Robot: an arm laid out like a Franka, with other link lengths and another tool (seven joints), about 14 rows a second.
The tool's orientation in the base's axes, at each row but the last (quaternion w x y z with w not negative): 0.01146 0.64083 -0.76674 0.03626; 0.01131 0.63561 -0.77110 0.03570; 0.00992 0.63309 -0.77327 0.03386; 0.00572 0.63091 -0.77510 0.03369; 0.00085 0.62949 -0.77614 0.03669; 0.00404 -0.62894 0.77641 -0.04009; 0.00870 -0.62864 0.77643 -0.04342
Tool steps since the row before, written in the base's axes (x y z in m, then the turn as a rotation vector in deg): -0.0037 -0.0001 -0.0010 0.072 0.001 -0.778; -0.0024 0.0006 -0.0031 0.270 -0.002 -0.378; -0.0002 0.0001 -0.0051 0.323 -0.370 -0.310; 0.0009 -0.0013 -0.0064 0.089 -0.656 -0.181; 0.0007 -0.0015 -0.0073 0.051 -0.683 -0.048; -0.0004 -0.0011 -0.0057 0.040 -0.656 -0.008; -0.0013 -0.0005 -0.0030 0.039 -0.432 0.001
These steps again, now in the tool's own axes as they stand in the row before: 0.0007 0.0037 0.0009 -0.064 -0.039 0.778; -0.0003 0.0026 0.0030 -0.074 -0.250 0.385; -0.0004 0.0004 0.0051 0.280 -0.377 0.342; 0.0008 -0.0009 0.0065 0.614 -0.211 0.223; 0.0010 -0.0006 0.0074 0.654 -0.187 0.090; 0.0009 0.0005 0.0057 0.632 -0.173 0.048; 0.0006 0.0014 0.0029 0.414 -0.127 0.026
